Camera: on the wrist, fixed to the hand. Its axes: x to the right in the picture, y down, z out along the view.
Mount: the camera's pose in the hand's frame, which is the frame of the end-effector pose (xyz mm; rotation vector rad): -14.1 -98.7 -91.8 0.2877 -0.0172 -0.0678
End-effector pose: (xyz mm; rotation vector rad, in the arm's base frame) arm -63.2 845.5 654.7 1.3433 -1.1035 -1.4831
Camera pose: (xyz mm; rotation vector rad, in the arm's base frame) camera 27.4 878.8 559.6 1.5798 -1.3326 -1.4250
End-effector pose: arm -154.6 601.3 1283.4 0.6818 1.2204 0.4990
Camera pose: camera -247.7 541.1 1205.5 0.8829 1.3077 0.2621
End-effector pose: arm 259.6 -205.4 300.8 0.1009 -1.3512 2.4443
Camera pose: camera 315.0 -84.6 327.5 0.2342 -0.9772 2.5685
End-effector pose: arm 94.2 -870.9 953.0 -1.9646 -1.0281 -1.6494
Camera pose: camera -41.1 -873.0 945.4 -1.7751 -1.2728 -1.4274
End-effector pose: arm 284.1 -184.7 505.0 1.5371 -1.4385 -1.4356
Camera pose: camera 402.8 -169.6 441.4 1.7656 -1.6757 -1.3264
